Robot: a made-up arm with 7 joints. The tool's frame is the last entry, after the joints. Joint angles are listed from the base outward.
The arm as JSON. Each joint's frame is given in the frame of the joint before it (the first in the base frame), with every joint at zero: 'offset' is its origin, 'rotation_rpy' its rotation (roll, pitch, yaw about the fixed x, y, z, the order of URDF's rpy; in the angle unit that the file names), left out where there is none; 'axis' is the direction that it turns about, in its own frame. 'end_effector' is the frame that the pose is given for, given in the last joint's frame.
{
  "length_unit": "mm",
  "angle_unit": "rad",
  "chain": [
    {
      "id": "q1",
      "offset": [
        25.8,
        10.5,
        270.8
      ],
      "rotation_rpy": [
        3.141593,
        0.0,
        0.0
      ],
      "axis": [
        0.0,
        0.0,
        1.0
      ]
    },
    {
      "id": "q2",
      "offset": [
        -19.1,
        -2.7,
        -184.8
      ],
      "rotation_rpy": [
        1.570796,
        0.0,
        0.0
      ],
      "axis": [
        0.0,
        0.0,
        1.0
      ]
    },
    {
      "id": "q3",
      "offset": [
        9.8,
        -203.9,
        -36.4
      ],
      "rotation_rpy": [
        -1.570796,
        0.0,
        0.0
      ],
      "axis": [
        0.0,
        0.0,
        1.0
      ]
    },
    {
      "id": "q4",
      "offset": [
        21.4,
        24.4,
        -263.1
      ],
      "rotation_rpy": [
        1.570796,
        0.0,
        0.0
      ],
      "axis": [
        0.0,
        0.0,
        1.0
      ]
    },
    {
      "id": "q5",
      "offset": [
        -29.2,
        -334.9,
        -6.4
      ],
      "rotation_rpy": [
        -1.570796,
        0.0,
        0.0
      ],
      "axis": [
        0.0,
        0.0,
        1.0
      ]
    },
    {
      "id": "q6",
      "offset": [
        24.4,
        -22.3,
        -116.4
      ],
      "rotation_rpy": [
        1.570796,
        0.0,
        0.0
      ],
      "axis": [
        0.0,
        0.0,
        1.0
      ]
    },
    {
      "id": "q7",
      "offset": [
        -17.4,
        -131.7,
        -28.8
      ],
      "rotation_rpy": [
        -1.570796,
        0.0,
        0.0
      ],
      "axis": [
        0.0,
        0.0,
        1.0
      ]
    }
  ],
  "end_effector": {
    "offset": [
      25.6,
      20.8,
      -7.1
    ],
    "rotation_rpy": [
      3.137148,
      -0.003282,
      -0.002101
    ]
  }
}
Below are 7 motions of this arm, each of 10 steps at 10 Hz.
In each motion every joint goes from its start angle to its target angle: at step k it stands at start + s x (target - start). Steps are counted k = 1, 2, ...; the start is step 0. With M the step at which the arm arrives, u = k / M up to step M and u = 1 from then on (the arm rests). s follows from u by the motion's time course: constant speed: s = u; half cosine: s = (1 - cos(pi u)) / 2; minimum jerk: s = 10 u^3 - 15 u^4 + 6 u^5.
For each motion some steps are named. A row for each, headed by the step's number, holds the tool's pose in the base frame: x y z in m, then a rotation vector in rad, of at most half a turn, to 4 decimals.
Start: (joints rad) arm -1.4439 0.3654 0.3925 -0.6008 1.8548 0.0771 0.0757
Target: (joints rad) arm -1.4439 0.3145 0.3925 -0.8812 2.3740 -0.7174 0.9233
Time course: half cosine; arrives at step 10
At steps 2, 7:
2: -0.0455 -0.0175 1.4291 0.3007 -0.1346 -0.9555
7: -0.1419 -0.0530 1.3576 0.4640 -0.4678 -1.9840

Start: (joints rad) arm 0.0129 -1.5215 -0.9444 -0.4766 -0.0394 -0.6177 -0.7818
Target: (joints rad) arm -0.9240 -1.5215 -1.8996 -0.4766 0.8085 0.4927 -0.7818
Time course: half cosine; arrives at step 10
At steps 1, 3, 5, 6, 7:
1: -0.9420 -0.3030 0.3684 -1.2941 -2.2794 1.5715
3: -0.8924 -0.4688 0.4233 -1.0971 -2.1823 1.7074
5: -0.7526 -0.6923 0.5220 -0.8682 -1.9463 1.9744
6: -0.6579 -0.7810 0.5748 -0.8010 -1.7912 2.1248
7: -0.5652 -0.8422 0.6206 -0.7753 -1.6379 2.2586

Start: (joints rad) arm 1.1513 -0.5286 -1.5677 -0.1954 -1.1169 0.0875 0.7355
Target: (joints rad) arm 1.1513 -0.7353 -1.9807 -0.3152 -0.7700 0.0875 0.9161
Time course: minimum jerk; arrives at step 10
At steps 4, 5, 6, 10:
4: -0.3190 0.4684 1.3528 -0.6565 -0.2204 0.7823
5: -0.3355 0.4840 1.3374 -0.6689 -0.2464 0.7697
6: -0.3500 0.4985 1.3223 -0.6779 -0.2700 0.7576
10: -0.3705 0.5217 1.2969 -0.6865 -0.3044 0.7370

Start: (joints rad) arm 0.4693 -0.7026 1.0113 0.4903 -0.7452 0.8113 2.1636
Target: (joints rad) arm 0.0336 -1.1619 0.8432 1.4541 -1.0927 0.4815 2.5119
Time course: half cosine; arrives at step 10
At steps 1, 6, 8, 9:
1: -0.5467 -0.0621 1.3140 -0.0139 0.8222 -2.4274
6: -0.4750 -0.3697 1.1515 0.0065 0.7331 -1.7979
8: -0.3801 -0.4467 1.0844 0.0003 0.7273 -1.5502
9: -0.3490 -0.4616 1.0654 -0.0045 0.7289 -1.4807

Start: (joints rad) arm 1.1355 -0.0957 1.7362 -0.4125 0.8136 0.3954 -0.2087
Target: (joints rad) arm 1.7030 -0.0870 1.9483 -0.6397 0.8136 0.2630 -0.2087
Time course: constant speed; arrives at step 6
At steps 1, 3, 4, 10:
1: 0.1591 0.2331 1.4382 0.0417 0.5446 2.6824
3: 0.2485 0.1745 1.4224 0.2438 0.4855 2.4216
4: 0.2846 0.1334 1.4132 0.3338 0.4430 2.2887
10: 0.3336 0.0332 1.3922 0.4918 0.3362 2.0195

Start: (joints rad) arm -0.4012 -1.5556 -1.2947 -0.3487 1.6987 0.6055 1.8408
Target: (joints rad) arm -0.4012 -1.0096 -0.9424 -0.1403 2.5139 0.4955 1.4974
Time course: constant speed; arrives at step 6
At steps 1, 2, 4, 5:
1: -0.8024 -0.6444 0.5785 1.1643 0.2453 -1.2618
2: -0.8026 -0.6296 0.6525 1.1666 0.4007 -1.3778
4: -0.7904 -0.5849 0.8055 1.1702 0.6716 -1.6445
5: -0.7762 -0.5547 0.8845 1.1695 0.7831 -1.7964

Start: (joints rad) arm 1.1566 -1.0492 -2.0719 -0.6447 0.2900 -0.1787 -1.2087
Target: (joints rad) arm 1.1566 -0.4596 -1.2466 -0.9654 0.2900 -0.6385 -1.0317
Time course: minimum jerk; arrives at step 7
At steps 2, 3, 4, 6, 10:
2: -0.5822 0.4705 1.1109 -1.0739 -0.5657 1.9066
3: -0.6055 0.3715 1.1186 -1.0585 -0.9007 1.6676
4: -0.6233 0.2865 1.0993 -1.0548 -1.2215 1.3351
6: -0.6218 0.2345 1.0548 -1.0893 -1.5117 0.8578
10: -0.6204 0.2332 1.0518 -1.0936 -1.5260 0.8249

